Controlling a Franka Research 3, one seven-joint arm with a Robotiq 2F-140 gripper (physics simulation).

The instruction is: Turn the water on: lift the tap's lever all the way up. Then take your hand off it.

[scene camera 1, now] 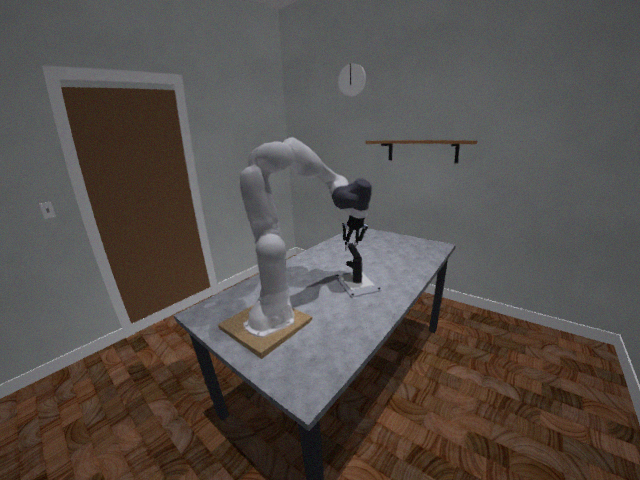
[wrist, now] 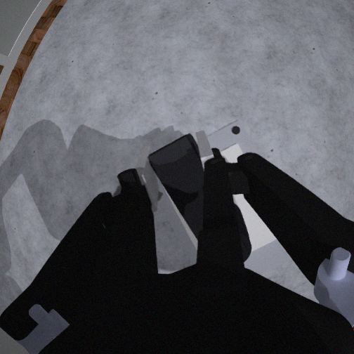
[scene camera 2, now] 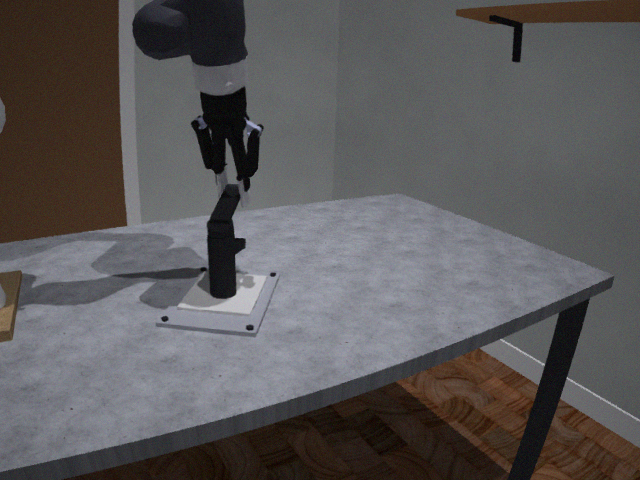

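Observation:
The black tap [scene camera 1: 357,271] [scene camera 2: 222,266] stands upright on a white plate [scene camera 1: 366,281] [scene camera 2: 250,297] [wrist: 256,227]. Its lever [scene camera 1: 355,253] [scene camera 2: 224,207] [wrist: 181,172] slants steeply upward from the top of the body. A short spout [scene camera 2: 239,243] juts from the body's side. My gripper [scene camera 1: 352,245] [scene camera 2: 232,187] [wrist: 176,153] points down over the tap and is shut on the lever's upper end, one pale finger pad on each side. Fingers partly hide the tap's body in the wrist view.
A grey mounting plate [scene camera 2: 204,324] with dark corner bolts lies under the white plate on the table [scene camera 1: 330,330] [scene camera 2: 361,258]. The arm's base stands on a wooden board [scene camera 1: 263,345]. A wall shelf [scene camera 1: 421,142] [scene camera 2: 568,11] is on the wall beyond the table.

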